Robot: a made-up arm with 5 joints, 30 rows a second.
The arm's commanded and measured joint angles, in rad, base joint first. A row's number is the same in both.
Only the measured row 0 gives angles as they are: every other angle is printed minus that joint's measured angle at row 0.
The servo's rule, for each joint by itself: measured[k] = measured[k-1] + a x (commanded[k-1-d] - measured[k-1]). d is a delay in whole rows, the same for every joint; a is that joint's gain. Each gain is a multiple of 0.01, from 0.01 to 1. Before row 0 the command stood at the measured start. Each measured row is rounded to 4 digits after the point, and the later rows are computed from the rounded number. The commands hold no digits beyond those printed.
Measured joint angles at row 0:
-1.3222, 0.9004, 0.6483, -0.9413, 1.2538
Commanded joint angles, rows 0 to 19:
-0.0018, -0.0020, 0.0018, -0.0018, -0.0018
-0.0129, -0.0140, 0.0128, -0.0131, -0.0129
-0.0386, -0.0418, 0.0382, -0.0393, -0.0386
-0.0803, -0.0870, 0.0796, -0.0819, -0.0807
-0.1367, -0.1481, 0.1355, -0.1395, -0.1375
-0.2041, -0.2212, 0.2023, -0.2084, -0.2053
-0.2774, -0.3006, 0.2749, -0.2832, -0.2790
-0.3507, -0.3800, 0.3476, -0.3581, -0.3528
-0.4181, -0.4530, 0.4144, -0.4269, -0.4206
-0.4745, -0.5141, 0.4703, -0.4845, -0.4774
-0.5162, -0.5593, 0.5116, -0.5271, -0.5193
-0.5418, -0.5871, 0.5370, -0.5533, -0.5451
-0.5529, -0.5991, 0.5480, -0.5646, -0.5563
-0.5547, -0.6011, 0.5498, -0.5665, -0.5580
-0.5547, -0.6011, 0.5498, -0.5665, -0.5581
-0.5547, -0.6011, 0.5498, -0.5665, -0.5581
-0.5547, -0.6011, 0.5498, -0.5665, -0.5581
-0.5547, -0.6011, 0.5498, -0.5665, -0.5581
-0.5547, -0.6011, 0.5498, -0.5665, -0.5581
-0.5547, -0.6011, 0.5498, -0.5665, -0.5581
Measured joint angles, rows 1 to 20:
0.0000, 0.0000, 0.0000, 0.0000, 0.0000
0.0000, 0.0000, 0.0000, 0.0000, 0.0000
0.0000, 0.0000, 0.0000, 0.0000, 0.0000
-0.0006, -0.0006, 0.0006, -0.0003, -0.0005
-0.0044, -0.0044, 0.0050, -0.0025, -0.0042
-0.0150, -0.0149, 0.0170, -0.0088, -0.0145
-0.0352, -0.0351, 0.0395, -0.0212, -0.0344
-0.0667, -0.0667, 0.0741, -0.0413, -0.0653
-0.1093, -0.1100, 0.1203, -0.0697, -0.1073
-0.1614, -0.1634, 0.1760, -0.1060, -0.1588
-0.2201, -0.2240, 0.2378, -0.1489, -0.2170
-0.2815, -0.2881, 0.3014, -0.1962, -0.2781
-0.3413, -0.3514, 0.3622, -0.2452, -0.3379
-0.3955, -0.4096, 0.4160, -0.2931, -0.3923
-0.4409, -0.4593, 0.4596, -0.3373, -0.4381
-0.4756, -0.4984, 0.4914, -0.3759, -0.4736
-0.5001, -0.5272, 0.5124, -0.4083, -0.4989
-0.5170, -0.5479, 0.5259, -0.4352, -0.5167
-0.5287, -0.5628, 0.5345, -0.4575, -0.5291
-0.5368, -0.5735, 0.5400, -0.4760, -0.5378
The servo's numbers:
d 3
a 0.31 0.28 0.36 0.17 0.30

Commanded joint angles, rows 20 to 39:
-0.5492, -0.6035, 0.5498, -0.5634, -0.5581
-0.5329, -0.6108, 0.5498, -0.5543, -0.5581
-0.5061, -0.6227, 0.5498, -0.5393, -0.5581
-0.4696, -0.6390, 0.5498, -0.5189, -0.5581
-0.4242, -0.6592, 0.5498, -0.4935, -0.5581
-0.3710, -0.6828, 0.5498, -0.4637, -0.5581
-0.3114, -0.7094, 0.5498, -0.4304, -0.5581
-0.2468, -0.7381, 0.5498, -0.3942, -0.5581
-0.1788, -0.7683, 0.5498, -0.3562, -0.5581
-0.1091, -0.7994, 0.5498, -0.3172, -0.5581
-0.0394, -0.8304, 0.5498, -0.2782, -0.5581
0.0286, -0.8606, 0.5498, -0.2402, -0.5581
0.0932, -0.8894, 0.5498, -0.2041, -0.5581
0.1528, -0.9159, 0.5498, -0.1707, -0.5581
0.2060, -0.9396, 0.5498, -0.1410, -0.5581
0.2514, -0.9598, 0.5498, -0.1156, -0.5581
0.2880, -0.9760, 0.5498, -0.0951, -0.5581
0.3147, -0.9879, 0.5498, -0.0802, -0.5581
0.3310, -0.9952, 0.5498, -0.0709, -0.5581
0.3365, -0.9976, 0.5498, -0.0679, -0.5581
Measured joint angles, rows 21 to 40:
-0.5423, -0.5812, 0.5435, -0.4914, -0.5439
-0.5461, -0.5868, 0.5458, -0.5042, -0.5482
-0.5488, -0.5908, 0.5472, -0.5148, -0.5512
-0.5489, -0.5944, 0.5481, -0.5231, -0.5533
-0.5439, -0.5990, 0.5487, -0.5284, -0.5547
-0.5322, -0.6056, 0.5491, -0.5303, -0.5557
-0.5128, -0.6150, 0.5494, -0.5284, -0.5564
-0.4853, -0.6274, 0.5495, -0.5225, -0.5569
-0.4499, -0.6429, 0.5496, -0.5125, -0.5573
-0.4070, -0.6615, 0.5497, -0.4985, -0.5575
-0.3573, -0.6829, 0.5497, -0.4808, -0.5577
-0.3020, -0.7068, 0.5497, -0.4596, -0.5578
-0.2422, -0.7327, 0.5497, -0.4354, -0.5579
-0.1793, -0.7601, 0.5497, -0.4087, -0.5580
-0.1149, -0.7882, 0.5497, -0.3801, -0.5580
-0.0504, -0.8165, 0.5497, -0.3502, -0.5580
0.0126, -0.8443, 0.5497, -0.3197, -0.5580
0.0726, -0.8710, 0.5497, -0.2893, -0.5580
0.1280, -0.8959, 0.5497, -0.2598, -0.5580
0.1776, -0.9183, 0.5497, -0.2318, -0.5580

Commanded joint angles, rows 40 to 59:
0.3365, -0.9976, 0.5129, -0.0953, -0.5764
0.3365, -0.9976, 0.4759, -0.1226, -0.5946
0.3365, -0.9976, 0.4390, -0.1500, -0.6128
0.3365, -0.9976, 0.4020, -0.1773, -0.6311
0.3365, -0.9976, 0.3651, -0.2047, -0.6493
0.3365, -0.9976, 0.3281, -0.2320, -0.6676
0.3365, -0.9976, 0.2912, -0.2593, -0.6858
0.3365, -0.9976, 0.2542, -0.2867, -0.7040
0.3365, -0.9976, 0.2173, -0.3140, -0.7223
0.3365, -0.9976, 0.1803, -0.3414, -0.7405
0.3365, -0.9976, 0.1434, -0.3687, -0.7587
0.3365, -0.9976, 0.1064, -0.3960, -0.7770
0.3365, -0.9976, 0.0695, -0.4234, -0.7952
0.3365, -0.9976, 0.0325, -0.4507, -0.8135
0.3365, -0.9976, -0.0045, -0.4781, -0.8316
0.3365, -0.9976, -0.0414, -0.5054, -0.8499
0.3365, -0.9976, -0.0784, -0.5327, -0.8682
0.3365, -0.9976, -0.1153, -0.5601, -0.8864
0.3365, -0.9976, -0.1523, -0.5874, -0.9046
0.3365, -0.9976, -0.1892, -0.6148, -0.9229
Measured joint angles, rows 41 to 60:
0.2201, -0.9378, 0.5497, -0.2060, -0.5580
0.2545, -0.9539, 0.5497, -0.1830, -0.5580
0.2799, -0.9661, 0.5497, -0.1634, -0.5580
0.2974, -0.9749, 0.5365, -0.1518, -0.5635
0.3095, -0.9813, 0.5147, -0.1468, -0.5728
0.3179, -0.9859, 0.4874, -0.1473, -0.5848
0.3237, -0.9892, 0.4567, -0.1524, -0.5987
0.3277, -0.9916, 0.4237, -0.1613, -0.6139
0.3304, -0.9933, 0.3893, -0.1733, -0.6300
0.3323, -0.9945, 0.3540, -0.1879, -0.6467
0.3336, -0.9954, 0.3181, -0.2047, -0.6639
0.3345, -0.9960, 0.2818, -0.2233, -0.6814
0.3351, -0.9964, 0.2453, -0.2434, -0.6991
0.3355, -0.9967, 0.2086, -0.2647, -0.7170
0.3358, -0.9970, 0.1718, -0.2870, -0.7350
0.3360, -0.9972, 0.1350, -0.3102, -0.7531
0.3362, -0.9973, 0.0981, -0.3341, -0.7712
0.3363, -0.9974, 0.0612, -0.3586, -0.7893
0.3364, -0.9975, 0.0243, -0.3836, -0.8075
0.3364, -0.9975, -0.0127, -0.4089, -0.8257

